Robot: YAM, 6 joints.
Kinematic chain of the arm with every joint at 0, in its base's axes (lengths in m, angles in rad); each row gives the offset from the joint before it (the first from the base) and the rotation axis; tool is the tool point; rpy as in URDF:
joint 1: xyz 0 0 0.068 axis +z
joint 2: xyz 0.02 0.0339 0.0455 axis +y
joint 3: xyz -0.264 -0.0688 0 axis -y
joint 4: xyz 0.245 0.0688 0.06 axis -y
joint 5: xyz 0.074 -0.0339 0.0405 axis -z
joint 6: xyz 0.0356 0 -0.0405 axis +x
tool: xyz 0 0 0 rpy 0 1.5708 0
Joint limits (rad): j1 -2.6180..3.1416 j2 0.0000..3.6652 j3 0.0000..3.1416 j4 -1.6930..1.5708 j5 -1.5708..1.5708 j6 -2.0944..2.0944
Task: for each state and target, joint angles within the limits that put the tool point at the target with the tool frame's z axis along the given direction. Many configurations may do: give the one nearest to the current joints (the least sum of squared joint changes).
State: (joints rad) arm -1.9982 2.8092 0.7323 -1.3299 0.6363 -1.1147
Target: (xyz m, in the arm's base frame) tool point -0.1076 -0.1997 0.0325 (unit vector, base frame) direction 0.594 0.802 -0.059
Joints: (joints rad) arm -2.0844 2.5102 1.1191 -1.6910 -0.1237 -1.1147
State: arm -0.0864 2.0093 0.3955 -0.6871 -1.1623 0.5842
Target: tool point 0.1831 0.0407 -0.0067 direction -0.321 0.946 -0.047
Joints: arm 0.0361 2.5634 0.8580 -1.2737 -1.2761 0.5842
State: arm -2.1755 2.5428 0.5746 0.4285 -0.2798 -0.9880
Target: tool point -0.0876 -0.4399 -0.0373 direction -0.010 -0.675 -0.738
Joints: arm -1.7776 2.5644 1.3147 0.4106 -0.1291 -0.9880
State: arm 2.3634 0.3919 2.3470 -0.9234 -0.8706 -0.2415
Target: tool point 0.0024 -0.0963 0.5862 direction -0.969 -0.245 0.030
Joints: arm 1.9695 0.8946 2.3142 -1.2227 -1.4168 -0.2415
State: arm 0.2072 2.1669 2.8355 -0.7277 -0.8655 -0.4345
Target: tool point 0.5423 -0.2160 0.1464 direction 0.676 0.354 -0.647
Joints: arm -0.4154 2.8710 2.8101 -0.8760 -0.6391 -0.4345
